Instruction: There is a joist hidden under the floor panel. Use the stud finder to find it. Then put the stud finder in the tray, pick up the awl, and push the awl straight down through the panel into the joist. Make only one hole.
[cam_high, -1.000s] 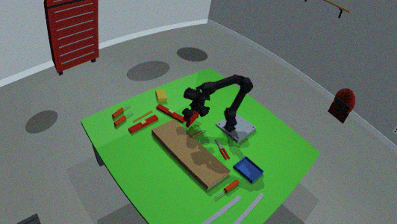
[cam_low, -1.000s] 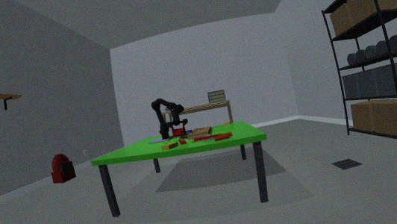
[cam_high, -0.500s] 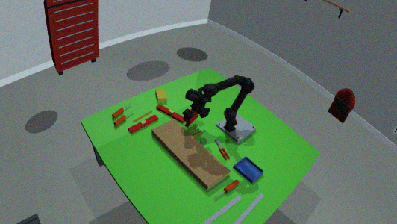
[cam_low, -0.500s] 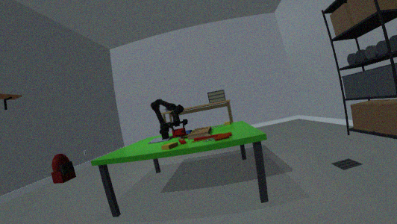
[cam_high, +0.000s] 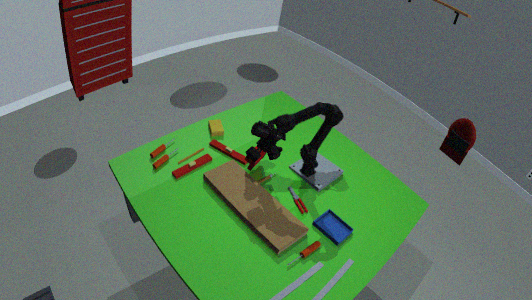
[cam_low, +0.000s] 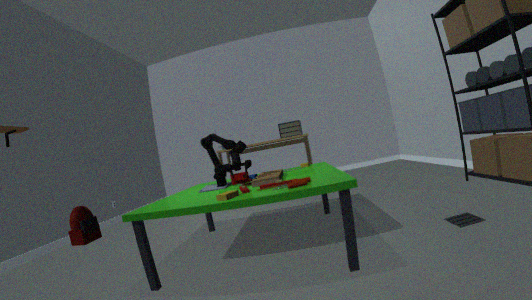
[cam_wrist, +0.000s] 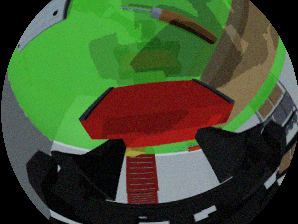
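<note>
The stud finder is 10 mm ahead of my gripper tip, 10 mm to the left of it and 10 mm below it. From my gripper tip the other things lie so: awl 20 mm behind, 120 mm to the left, 70 mm below; then blue tray 70 mm behind, 530 mm to the left, 60 mm below.
</note>
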